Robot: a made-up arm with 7 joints. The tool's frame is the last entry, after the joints. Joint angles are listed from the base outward.
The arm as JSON. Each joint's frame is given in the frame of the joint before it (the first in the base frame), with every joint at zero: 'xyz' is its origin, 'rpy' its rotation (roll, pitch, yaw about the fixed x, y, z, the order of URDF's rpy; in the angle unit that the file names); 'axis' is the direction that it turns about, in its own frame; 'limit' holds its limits. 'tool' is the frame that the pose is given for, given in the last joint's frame.
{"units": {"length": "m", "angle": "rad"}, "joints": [
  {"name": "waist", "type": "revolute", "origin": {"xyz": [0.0, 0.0, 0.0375], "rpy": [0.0, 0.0, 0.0]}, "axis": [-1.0, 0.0, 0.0], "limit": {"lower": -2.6, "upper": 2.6}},
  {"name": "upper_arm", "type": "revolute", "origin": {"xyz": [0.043, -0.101, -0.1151], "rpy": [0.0, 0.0, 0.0]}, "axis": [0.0, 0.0, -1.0], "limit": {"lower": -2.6, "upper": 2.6}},
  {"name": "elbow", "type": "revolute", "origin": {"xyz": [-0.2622, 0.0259, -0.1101], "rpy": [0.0, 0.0, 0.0]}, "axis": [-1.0, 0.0, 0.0], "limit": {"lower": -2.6, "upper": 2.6}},
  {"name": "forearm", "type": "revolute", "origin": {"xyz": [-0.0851, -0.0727, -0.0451], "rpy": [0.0, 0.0, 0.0]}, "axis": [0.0, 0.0, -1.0], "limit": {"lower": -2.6, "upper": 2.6}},
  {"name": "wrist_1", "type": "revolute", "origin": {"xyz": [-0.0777, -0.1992, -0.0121], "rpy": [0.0, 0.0, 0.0]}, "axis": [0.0, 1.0, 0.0], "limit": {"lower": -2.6, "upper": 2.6}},
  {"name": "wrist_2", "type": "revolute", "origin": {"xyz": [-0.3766, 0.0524, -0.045], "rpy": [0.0, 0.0, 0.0]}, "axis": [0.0, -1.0, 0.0], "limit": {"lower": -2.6, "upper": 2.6}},
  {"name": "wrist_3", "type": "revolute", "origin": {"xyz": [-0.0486, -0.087, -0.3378], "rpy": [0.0, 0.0, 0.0]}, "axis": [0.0, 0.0, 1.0], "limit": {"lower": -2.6, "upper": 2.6}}
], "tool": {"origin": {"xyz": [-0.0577, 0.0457, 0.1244], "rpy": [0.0, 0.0, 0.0]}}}
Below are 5 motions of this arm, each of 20 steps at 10 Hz.
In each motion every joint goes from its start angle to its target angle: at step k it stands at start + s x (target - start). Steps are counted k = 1, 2, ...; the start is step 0. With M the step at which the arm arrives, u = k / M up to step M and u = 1 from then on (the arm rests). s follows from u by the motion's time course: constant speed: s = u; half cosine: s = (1 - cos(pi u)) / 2; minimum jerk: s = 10 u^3 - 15 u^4 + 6 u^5.
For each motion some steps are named. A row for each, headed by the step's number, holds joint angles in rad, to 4 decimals.
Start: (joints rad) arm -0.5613 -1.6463 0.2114 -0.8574 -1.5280 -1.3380 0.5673
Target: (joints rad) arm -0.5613 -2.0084 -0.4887 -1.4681 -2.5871 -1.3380 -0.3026
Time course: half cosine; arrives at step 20
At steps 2, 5, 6, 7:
2: -0.5613 -1.6552 0.1943 -0.8723 -1.5539 -1.3380 0.5460
5: -0.5613 -1.6993 0.1089 -0.9468 -1.6831 -1.3380 0.4399
6: -0.5613 -1.7209 0.0671 -0.9833 -1.7463 -1.3380 0.3880
7: -0.5613 -1.7452 0.0203 -1.0241 -1.8171 -1.3380 0.3298

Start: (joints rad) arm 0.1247 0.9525 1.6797 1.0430 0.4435 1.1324 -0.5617
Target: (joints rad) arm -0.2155 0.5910 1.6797 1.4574 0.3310 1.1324 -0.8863
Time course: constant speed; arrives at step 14
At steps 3, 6, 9, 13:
3: 0.0518 0.8750 1.6797 1.1318 0.4194 1.1324 -0.6313
6: -0.0211 0.7976 1.6797 1.2206 0.3953 1.1324 -0.7008
9: -0.0940 0.7201 1.6797 1.3094 0.3712 1.1324 -0.7704
13: -0.1912 0.6168 1.6797 1.4278 0.3390 1.1324 -0.8631

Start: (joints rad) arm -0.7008 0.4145 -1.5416 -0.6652 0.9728 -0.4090 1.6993
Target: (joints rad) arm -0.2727 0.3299 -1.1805 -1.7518 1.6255 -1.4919 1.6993
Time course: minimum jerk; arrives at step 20
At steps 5, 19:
5: -0.6565 0.4057 -1.5042 -0.7777 1.0404 -0.5211 1.6993
19: -0.2732 0.3300 -1.1809 -1.7505 1.6247 -1.4906 1.6993

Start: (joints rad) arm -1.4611 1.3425 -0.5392 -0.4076 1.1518 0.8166 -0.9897
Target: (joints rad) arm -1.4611 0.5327 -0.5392 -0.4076 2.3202 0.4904 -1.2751
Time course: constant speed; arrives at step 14
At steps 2, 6, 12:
2: -1.4611 1.2268 -0.5392 -0.4076 1.3187 0.7700 -1.0305
6: -1.4611 0.9954 -0.5392 -0.4076 1.6525 0.6768 -1.1120
12: -1.4611 0.6484 -0.5392 -0.4076 2.1533 0.5370 -1.2343

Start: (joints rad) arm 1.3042 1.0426 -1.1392 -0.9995 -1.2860 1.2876 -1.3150
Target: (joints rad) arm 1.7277 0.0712 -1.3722 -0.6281 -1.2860 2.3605 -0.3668
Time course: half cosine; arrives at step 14
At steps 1, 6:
1: 1.3095 1.0304 -1.1421 -0.9948 -1.2860 1.3010 -1.3031
6: 1.4688 0.6650 -1.2298 -0.8551 -1.2860 1.7047 -0.9464

